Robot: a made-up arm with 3 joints. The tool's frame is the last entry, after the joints. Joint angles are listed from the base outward. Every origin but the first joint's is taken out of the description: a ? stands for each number. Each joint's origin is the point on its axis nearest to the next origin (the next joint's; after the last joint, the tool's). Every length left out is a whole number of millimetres.
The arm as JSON. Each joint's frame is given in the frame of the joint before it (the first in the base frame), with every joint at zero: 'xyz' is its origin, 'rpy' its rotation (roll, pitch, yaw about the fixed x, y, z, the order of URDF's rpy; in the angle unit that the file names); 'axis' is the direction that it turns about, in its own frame. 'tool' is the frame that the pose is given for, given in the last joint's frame.
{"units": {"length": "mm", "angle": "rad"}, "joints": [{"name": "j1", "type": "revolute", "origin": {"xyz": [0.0, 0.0, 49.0], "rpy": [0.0, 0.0, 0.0]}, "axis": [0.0, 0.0, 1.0]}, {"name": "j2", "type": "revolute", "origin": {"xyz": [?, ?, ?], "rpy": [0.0, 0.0, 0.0]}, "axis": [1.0, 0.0, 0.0]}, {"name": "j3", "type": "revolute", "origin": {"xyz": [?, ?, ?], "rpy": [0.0, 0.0, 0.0]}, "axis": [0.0, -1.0, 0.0]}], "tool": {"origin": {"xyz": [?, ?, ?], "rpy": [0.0, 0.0, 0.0]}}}
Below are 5 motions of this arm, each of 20 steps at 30 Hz.
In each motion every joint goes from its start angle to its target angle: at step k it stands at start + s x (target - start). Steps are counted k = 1, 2, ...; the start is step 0. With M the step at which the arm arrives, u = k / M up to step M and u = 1 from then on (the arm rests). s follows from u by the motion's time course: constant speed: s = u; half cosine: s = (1 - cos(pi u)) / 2; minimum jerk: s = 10 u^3 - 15 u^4 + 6 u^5.
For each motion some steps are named. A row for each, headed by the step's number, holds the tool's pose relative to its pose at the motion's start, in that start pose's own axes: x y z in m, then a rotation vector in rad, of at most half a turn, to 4 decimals.
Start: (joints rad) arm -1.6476 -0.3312 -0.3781
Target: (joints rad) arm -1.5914 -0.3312 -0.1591
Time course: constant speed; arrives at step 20
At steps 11, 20:
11: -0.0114 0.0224 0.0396 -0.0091 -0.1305 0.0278
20: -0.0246 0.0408 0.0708 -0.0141 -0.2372 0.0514

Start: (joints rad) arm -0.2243 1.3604 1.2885
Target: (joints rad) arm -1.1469 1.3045 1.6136
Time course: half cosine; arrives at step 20
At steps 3, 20:
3: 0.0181 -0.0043 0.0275 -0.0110 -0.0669 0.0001
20: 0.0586 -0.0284 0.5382 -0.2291 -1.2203 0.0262

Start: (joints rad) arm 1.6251 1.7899 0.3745
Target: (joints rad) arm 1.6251 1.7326 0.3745
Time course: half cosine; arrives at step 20
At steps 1, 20:
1: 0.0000 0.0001 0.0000 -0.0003 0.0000 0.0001
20: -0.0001 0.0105 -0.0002 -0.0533 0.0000 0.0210

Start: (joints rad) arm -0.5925 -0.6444 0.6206
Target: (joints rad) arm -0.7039 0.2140 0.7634
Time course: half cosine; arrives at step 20
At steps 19, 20:
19: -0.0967 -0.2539 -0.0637 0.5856 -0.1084 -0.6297
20: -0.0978 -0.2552 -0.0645 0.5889 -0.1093 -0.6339

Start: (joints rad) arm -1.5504 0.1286 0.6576
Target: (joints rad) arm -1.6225 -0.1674 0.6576
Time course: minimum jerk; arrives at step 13
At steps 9, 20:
9: -0.0012 0.0192 -0.0014 -0.2301 -0.0004 0.1022
20: -0.0021 0.0229 -0.0035 -0.2784 0.0014 0.1236

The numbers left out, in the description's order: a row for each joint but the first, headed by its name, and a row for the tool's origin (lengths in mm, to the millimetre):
j2: 489.0 -9.0 0.0
j3: 0.0 -1.0 34.0
tool: 274.0 0.0 53.0

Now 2 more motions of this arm.
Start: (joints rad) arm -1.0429 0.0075 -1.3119
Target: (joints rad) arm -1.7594 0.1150 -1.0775
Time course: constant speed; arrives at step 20
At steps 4, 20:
4: -0.0052 -0.0842 0.0063 0.1436 -0.0494 -0.0193
20: -0.0640 -0.4201 -0.0880 0.7054 -0.2680 -0.1676

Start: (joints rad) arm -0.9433 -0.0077 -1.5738
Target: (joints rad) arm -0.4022 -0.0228 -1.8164
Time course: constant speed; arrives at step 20
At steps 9, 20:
9: 0.0032 0.1219 -0.0420 -0.2428 0.1059 -0.0208
20: 0.0029 0.2426 -0.1270 -0.5362 0.2284 -0.0819

